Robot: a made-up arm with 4 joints.
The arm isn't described. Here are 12 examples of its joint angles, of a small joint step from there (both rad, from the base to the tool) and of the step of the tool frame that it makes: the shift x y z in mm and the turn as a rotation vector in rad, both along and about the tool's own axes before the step.
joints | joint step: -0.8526 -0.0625 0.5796 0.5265 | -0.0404 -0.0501 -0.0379 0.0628
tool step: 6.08 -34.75 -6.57 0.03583 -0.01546 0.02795
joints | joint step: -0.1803 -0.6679 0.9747 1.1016 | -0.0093 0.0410 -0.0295 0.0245
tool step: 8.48 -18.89 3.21 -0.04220 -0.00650 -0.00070
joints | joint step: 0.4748 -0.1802 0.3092 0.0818 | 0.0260 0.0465 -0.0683 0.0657
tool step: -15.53 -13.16 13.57 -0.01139 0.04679 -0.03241
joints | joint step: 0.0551 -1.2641 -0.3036 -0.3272 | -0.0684 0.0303 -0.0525 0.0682
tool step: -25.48 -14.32 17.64 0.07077 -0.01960 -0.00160
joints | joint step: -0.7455 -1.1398 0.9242 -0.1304 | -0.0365 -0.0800 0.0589 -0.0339
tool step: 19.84 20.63 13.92 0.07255 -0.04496 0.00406
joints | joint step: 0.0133 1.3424 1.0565 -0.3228 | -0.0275 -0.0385 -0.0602 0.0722
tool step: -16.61 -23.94 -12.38 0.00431 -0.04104 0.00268
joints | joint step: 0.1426 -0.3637 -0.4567 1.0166 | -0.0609 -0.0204 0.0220 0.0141
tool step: 12.64 -16.53 -4.05 0.02235 -0.00218 0.02690
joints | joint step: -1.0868 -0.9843 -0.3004 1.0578 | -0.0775 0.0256 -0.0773 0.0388
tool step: 15.75 -49.62 16.97 0.02735 0.06028 0.08143
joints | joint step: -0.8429 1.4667 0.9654 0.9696 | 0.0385 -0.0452 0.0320 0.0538
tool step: -13.24 18.92 14.98 0.03644 0.05262 -0.07803
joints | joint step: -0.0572 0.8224 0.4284 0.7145 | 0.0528 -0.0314 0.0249 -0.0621
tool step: -10.75 35.90 4.48 0.05044 0.00562 0.01021
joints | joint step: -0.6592 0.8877 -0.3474 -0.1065 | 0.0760 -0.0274 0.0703 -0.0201
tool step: 56.34 54.33 -12.14 0.02949 -0.05865 -0.09438
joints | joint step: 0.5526 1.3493 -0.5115 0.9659 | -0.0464 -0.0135 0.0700 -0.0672
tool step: -0.61 13.18 -5.85 -0.03608 -0.03369 0.00724
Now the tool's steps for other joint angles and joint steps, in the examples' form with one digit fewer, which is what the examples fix.
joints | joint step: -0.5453 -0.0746 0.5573 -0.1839 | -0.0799 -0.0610 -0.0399 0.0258
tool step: -31.4 -51.1 -9.2 0.0222 -0.0458 0.1049
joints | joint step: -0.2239 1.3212 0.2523 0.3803 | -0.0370 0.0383 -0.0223 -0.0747
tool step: -8.8 -25.7 2.6 -0.0517 0.0110 0.0958
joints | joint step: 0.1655 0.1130 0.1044 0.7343 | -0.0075 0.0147 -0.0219 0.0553
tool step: 1.7 -13.8 5.8 -0.0101 0.0166 -0.0297
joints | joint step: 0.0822 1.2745 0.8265 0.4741 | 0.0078 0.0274 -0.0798 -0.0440
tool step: -14.7 -40.8 5.8 -0.0256 0.0157 0.1144
